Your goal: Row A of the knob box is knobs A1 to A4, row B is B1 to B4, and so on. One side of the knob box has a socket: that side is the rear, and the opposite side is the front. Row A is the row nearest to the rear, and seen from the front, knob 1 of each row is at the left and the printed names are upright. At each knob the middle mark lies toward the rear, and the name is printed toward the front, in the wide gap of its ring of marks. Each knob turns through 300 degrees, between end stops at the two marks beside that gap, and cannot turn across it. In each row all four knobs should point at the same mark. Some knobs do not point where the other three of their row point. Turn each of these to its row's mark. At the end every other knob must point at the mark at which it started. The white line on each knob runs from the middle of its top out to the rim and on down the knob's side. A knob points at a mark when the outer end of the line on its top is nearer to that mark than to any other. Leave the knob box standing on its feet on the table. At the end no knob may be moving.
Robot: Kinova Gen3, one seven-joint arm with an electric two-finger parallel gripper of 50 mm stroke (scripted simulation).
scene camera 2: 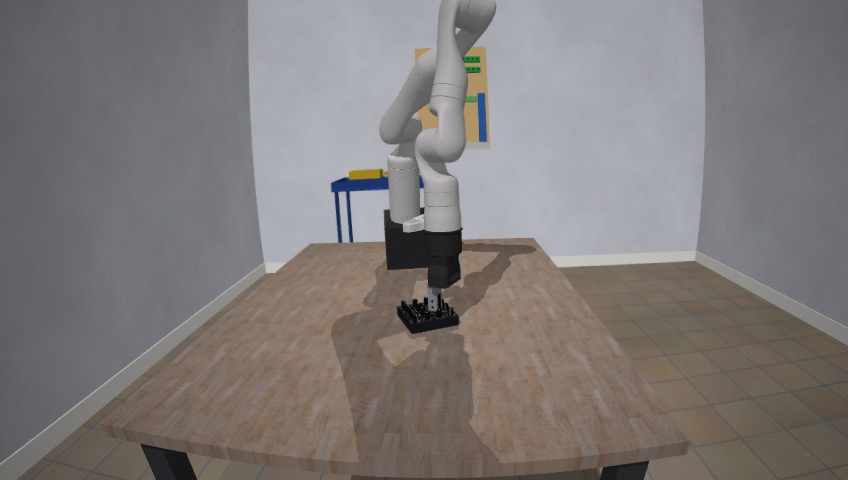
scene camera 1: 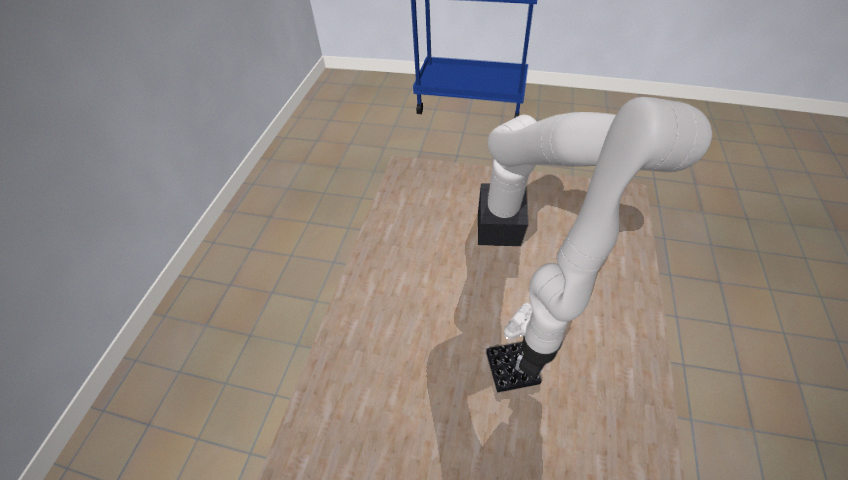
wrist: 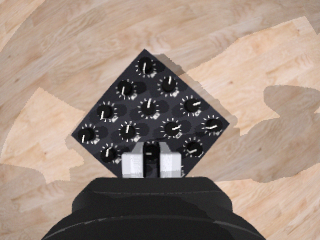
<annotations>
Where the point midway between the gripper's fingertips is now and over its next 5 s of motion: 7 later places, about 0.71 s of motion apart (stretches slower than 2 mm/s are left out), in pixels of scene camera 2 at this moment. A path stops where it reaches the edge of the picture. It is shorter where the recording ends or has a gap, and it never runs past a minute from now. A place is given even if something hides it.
My gripper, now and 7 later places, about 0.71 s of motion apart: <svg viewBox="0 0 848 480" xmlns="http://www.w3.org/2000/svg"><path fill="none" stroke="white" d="M435 309L433 302L435 294L434 292L431 287L435 284L436 283L437 289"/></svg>
</annotations>
